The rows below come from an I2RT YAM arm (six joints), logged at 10 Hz.
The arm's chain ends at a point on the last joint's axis. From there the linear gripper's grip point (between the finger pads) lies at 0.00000 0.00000 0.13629 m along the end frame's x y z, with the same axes.
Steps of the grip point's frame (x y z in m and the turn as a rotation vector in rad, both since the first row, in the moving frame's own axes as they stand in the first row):
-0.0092 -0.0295 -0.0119 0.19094 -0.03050 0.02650
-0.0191 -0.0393 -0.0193 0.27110 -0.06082 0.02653
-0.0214 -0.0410 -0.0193 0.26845 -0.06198 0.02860
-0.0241 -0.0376 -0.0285 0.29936 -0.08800 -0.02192
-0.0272 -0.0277 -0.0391 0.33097 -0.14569 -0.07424
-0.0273 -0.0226 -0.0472 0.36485 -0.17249 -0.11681
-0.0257 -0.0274 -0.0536 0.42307 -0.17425 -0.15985
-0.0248 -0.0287 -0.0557 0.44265 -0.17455 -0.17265
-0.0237 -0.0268 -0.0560 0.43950 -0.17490 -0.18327
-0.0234 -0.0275 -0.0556 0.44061 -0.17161 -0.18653
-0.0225 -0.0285 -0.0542 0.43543 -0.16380 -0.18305
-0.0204 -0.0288 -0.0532 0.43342 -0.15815 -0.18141
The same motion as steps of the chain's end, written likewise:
-0.0054 -0.0036 -0.0094 0.19094 -0.03050 0.02650
-0.0114 -0.0027 -0.0141 0.27110 -0.06082 0.02653
-0.0136 -0.0048 -0.0142 0.26845 -0.06198 0.02860
-0.0119 0.0024 -0.0219 0.29936 -0.08800 -0.02192
-0.0061 0.0157 -0.0303 0.33097 -0.14569 -0.07424
-0.0016 0.0243 -0.0363 0.36485 -0.17249 -0.11681
0.0016 0.0262 -0.0396 0.42307 -0.17425 -0.15985
0.0031 0.0271 -0.0406 0.44265 -0.17455 -0.17265
0.0045 0.0284 -0.0411 0.43950 -0.17490 -0.18327
0.0045 0.0279 -0.0407 0.44061 -0.17161 -0.18653
0.0042 0.0264 -0.0398 0.43543 -0.16380 -0.18305
0.0055 0.0260 -0.0390 0.43342 -0.15815 -0.18141

